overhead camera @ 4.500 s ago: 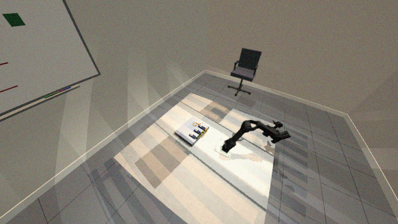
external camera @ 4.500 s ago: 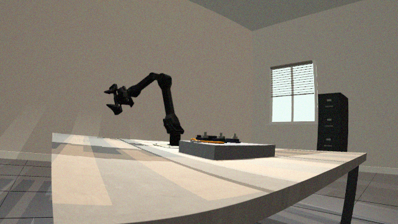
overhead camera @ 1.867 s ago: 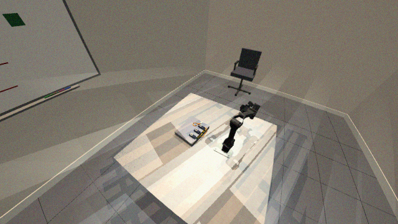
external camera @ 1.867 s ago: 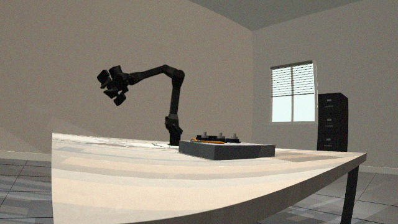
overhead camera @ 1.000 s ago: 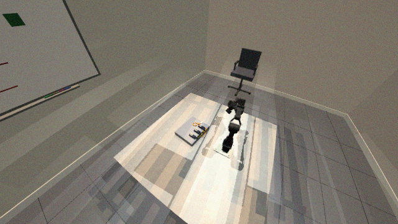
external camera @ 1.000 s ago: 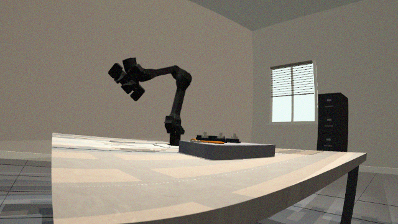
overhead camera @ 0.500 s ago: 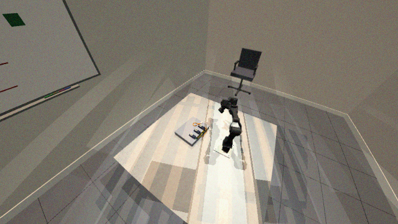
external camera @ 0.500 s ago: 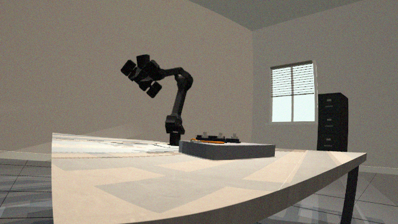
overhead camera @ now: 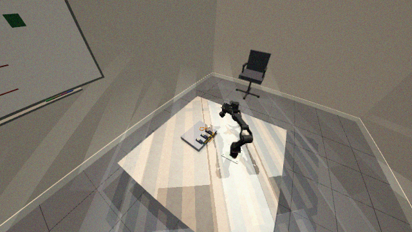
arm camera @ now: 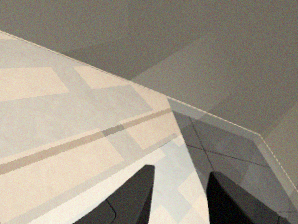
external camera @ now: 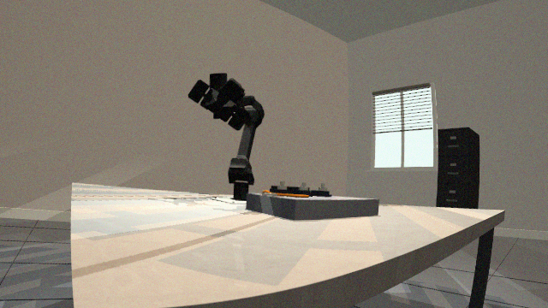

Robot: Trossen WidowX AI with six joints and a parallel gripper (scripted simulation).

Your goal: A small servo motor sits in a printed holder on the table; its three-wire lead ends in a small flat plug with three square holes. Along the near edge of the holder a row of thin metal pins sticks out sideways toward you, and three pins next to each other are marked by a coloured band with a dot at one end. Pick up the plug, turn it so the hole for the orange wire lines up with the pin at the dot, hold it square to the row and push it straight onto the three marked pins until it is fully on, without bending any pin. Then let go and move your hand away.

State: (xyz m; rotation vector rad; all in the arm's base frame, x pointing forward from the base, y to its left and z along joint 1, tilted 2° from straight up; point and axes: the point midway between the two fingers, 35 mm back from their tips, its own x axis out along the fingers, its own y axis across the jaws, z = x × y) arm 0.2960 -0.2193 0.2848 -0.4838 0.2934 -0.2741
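Right now the yellow band is 50 mm behind my gripper tip, 250 mm to the left of it and 200 mm below it. Also, from my gripper tip: grey holder 110 mm ahead, 280 mm to the left, 250 mm below; dark servo 280 mm to the left, 230 mm below.
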